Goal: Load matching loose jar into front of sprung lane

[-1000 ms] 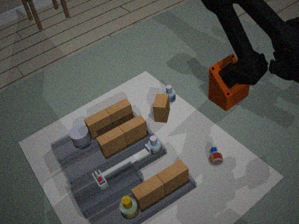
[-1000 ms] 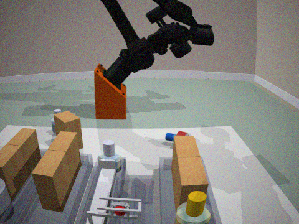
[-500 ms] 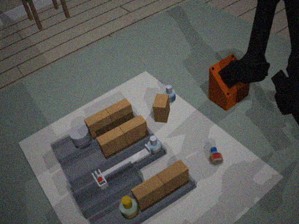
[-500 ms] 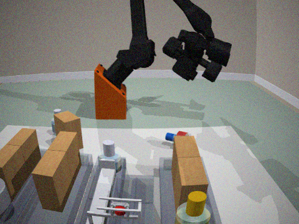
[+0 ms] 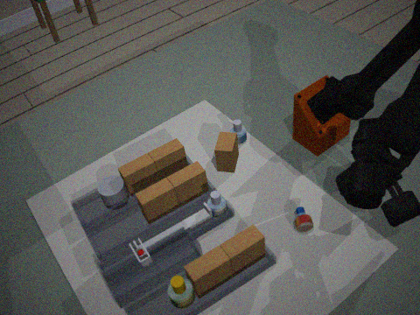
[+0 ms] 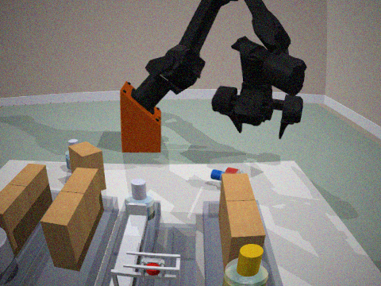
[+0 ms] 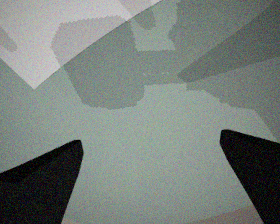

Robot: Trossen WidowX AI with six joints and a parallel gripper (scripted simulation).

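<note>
My gripper tip is 350 mm to the left of the brown box and 140 mm short of it. From my gripper tip the other things lie so: red mark: 440 mm ahead, 240 mm to the right, 30 mm above; grey can: 440 mm to the right, 400 mm ahead, 10 mm below; sprung lane: 410 mm ahead, 250 mm to the right, 20 mm below.
</note>
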